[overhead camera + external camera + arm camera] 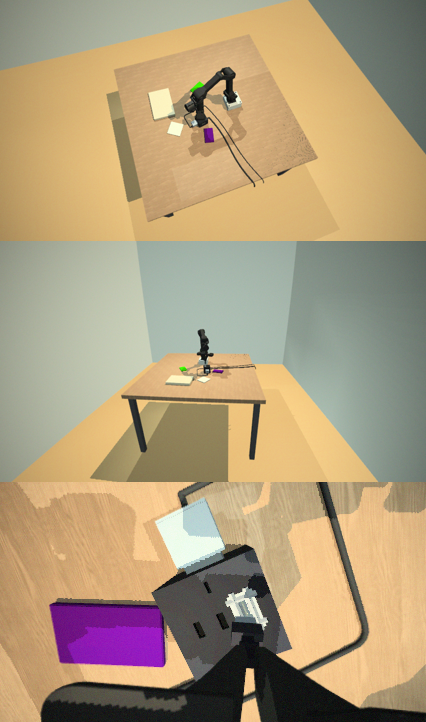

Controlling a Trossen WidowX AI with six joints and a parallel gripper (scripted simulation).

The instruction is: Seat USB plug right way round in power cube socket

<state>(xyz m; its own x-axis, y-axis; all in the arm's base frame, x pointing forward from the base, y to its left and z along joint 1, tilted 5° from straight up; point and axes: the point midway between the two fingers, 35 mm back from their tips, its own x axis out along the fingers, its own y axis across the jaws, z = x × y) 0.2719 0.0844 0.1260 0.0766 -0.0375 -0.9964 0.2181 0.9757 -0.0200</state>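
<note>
My gripper tip is 2 cm above the dark USB plug. From my gripper tip the other things lie so: green card: 29 cm to the right, 13 cm below, 6 cm behind; then purple card: 14 cm to the left, 13 cm below, 3 cm behind; then small white square: 21 cm ahead, 13 cm below, 2 cm to the left.
</note>
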